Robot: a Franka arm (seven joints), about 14 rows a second.
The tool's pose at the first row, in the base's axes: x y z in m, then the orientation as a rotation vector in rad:
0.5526 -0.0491 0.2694 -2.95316 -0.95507 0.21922
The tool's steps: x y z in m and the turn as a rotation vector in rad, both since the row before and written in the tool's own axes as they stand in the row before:
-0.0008 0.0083 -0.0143 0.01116 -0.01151 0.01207
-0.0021 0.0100 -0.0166 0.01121 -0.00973 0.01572
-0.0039 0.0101 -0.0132 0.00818 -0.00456 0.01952
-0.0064 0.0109 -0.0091 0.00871 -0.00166 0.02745
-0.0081 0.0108 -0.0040 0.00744 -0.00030 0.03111
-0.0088 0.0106 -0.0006 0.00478 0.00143 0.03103
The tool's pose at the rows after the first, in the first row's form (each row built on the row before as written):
0.5588 -0.0561 0.2831 -2.95150 -0.93443 0.24135
0.5654 -0.0653 0.2990 -2.95118 -0.90825 0.26084
0.5701 -0.0757 0.3117 -2.95457 -0.87716 0.27151
0.5723 -0.0883 0.3206 -2.96075 -0.83399 0.27829
0.5718 -0.1017 0.3247 -2.96909 -0.78577 0.28270
0.5695 -0.1153 0.3256 -2.97895 -0.73839 0.28361

